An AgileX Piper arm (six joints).
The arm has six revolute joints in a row. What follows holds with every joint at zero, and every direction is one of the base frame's. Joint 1 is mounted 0.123 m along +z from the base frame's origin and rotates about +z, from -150 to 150 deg. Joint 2 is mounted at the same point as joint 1 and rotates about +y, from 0 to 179.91 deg. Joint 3 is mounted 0.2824 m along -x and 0.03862 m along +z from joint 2 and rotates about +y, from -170 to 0 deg. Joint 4 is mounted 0.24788 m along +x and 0.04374 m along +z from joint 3 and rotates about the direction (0.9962, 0, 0.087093), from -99.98 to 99.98 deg. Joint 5 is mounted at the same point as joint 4 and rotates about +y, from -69.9 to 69.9 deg. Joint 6 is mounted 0.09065 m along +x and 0.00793 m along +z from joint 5 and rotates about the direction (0.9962, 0, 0.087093), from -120 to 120 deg. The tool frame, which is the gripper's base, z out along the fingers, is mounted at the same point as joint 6; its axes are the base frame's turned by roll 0, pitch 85.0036 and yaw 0 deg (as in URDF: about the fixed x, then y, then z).
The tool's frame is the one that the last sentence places.
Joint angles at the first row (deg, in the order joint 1, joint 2, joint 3, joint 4, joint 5, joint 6):
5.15, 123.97, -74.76, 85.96, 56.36, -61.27
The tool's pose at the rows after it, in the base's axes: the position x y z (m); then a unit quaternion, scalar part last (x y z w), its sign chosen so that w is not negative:
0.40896 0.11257 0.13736 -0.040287 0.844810 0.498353 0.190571
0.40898 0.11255 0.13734 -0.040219 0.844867 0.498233 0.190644
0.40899 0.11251 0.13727 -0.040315 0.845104 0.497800 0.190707
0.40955 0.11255 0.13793 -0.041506 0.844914 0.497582 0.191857
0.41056 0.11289 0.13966 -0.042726 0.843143 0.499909 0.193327
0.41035 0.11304 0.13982 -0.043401 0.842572 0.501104 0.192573
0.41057 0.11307 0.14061 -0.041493 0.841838 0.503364 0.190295
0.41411 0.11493 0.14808 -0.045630 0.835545 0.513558 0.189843
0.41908 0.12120 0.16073 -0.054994 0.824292 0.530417 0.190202
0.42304 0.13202 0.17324 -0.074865 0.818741 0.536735 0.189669
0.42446 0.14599 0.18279 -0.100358 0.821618 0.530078 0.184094
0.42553 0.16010 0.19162 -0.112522 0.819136 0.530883 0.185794
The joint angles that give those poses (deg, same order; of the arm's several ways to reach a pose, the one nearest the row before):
5.15, 123.97, -74.76, 85.91, 56.17, -61.27
5.15, 123.97, -74.76, 85.91, 56.16, -61.27
5.15, 123.96, -74.76, 85.87, 56.11, -61.27
5.15, 123.96, -74.94, 85.80, 56.11, -61.27
5.15, 123.97, -75.29, 85.90, 56.38, -61.19
5.15, 123.97, -75.29, 85.90, 56.57, -61.19
5.12, 123.96, -75.44, 85.82, 56.85, -60.67
5.17, 123.96, -77.06, 85.59, 58.22, -59.34
5.73, 123.96, -79.70, 85.69, 60.21, -57.53
7.01, 123.97, -82.76, 84.53, 61.21, -55.58
8.86, 123.96, -85.70, 81.69, 61.18, -53.16
10.69, 123.97, -87.89, 81.19, 60.66, -51.61

